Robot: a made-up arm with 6 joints.
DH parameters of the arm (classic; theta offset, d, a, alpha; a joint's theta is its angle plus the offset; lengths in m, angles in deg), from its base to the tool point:
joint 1: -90 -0.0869 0.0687 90
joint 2: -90 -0.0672 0.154 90
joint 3: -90 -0.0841 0.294 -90
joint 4: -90 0.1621 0.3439 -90
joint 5: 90 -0.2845 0.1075 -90
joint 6: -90 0.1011 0.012 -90
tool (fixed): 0 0.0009 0 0
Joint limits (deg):
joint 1: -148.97..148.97
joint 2: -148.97..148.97
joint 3: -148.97..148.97
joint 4: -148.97..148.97
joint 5: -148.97..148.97
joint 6: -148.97..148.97
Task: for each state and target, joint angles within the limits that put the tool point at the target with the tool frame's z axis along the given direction. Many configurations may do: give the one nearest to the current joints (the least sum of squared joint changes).
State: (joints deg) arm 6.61 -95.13 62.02 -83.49 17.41 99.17
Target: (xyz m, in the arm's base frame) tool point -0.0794 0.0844 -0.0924 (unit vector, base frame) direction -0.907 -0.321 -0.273
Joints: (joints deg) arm 24.53 -115.03 45.10 -35.73 15.56 132.54
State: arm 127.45 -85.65 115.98 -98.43 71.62 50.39
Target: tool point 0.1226 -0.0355 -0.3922 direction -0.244 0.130 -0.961
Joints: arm 129.86 -68.51 112.50 -71.27 54.60 45.17
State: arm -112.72 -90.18 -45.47 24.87 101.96 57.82
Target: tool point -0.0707 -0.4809 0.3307 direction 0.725 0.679 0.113
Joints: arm -114.30 -115.93 -11.63 55.51 103.31 29.99
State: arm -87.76 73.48 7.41 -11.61 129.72 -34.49
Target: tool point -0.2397 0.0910 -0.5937 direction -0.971 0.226 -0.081
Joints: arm -107.63 54.00 22.67 2.74 146.56 -25.15
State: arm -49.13 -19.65 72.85 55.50 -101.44 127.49
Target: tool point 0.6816 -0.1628 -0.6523 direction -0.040 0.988 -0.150
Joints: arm -14.99 17.49 24.47 83.67 -91.62 102.69
